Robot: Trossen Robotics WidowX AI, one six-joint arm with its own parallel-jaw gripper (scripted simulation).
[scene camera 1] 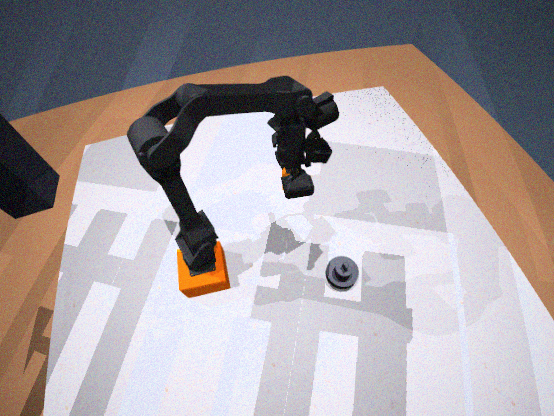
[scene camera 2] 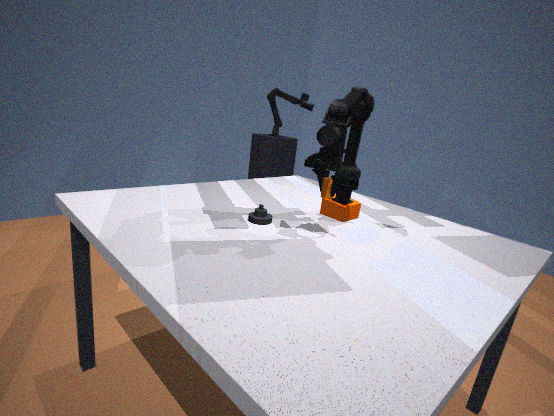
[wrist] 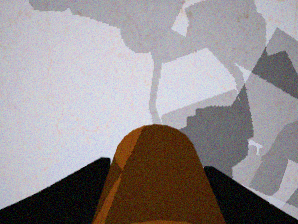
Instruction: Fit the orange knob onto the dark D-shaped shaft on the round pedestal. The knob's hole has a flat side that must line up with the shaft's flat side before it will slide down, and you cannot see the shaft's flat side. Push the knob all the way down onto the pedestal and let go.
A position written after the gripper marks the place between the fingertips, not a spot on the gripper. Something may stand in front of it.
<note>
The gripper (scene camera 1: 290, 184) carries an orange knob.
The gripper also shows in scene camera 2 (scene camera 2: 327, 194) and in the wrist view (wrist: 156, 171).
</note>
